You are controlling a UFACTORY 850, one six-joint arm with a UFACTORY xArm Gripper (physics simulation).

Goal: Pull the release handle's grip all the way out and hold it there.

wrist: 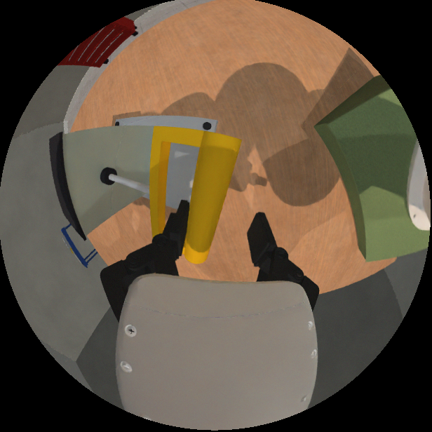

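Note:
The release handle is a yellow frame with a thick round grip [216, 185] on its right side, in the middle of the wrist view. Its frame stands at the right of a grey-green housing [107, 150], over a grey plate with dark bolts. My gripper [220, 217] is open, with its fingers wide apart around the lower part of the grip. The left finger reaches into the handle's opening, close beside the grip. The right finger stands apart from the grip, with table showing between them. Whether the left finger touches the grip I cannot tell.
A pale rod [129, 184] runs from a black collar on the housing towards the handle. A large green angular body [355, 150] stands at the right on the wooden table [240, 35]. A red slotted object [100, 45] is at upper left, a blue frame [75, 246] at lower left.

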